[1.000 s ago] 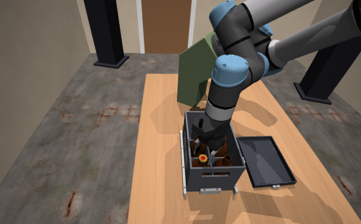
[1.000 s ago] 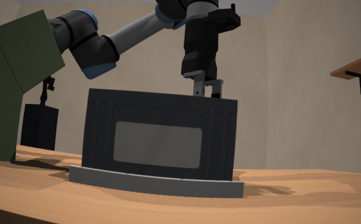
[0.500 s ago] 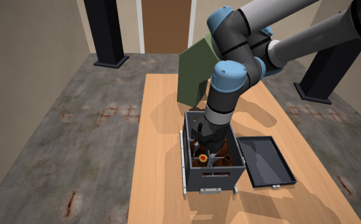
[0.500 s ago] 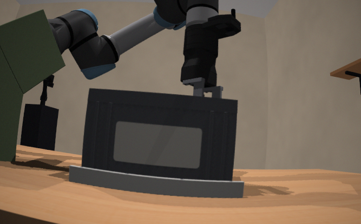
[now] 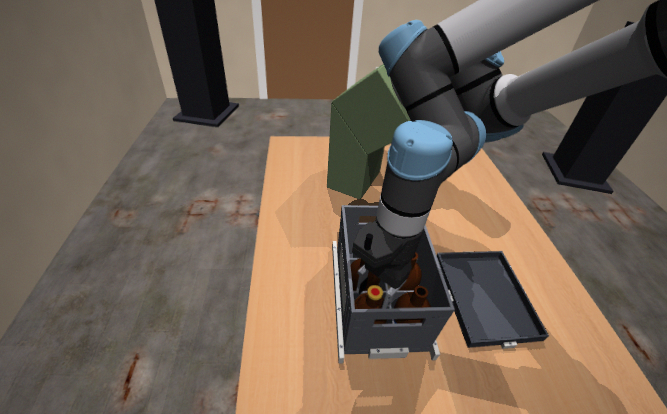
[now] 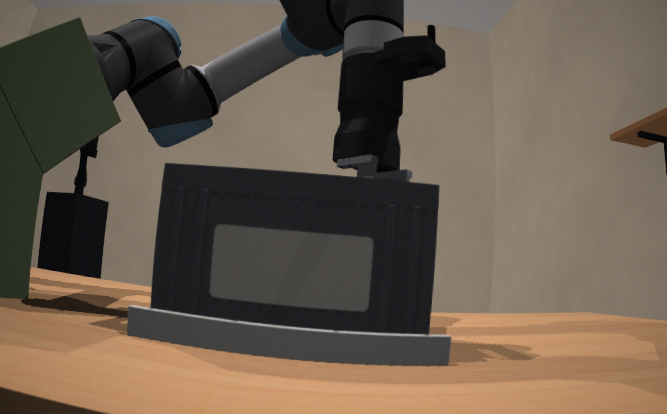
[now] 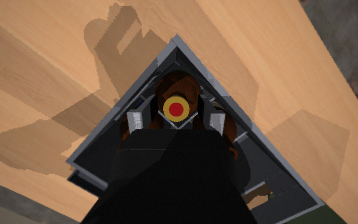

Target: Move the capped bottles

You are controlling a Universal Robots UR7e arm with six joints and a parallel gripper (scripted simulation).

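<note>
The brown capped bottle lies 70 mm below my hand. From my hand the other things lie so: dark grey tray (160 mm behind, 290 mm to the left, 140 mm below); dark crate (100 mm behind, 20 mm to the left, 70 mm below); open bottle (20 mm behind, 90 mm to the left, 70 mm below).
</note>
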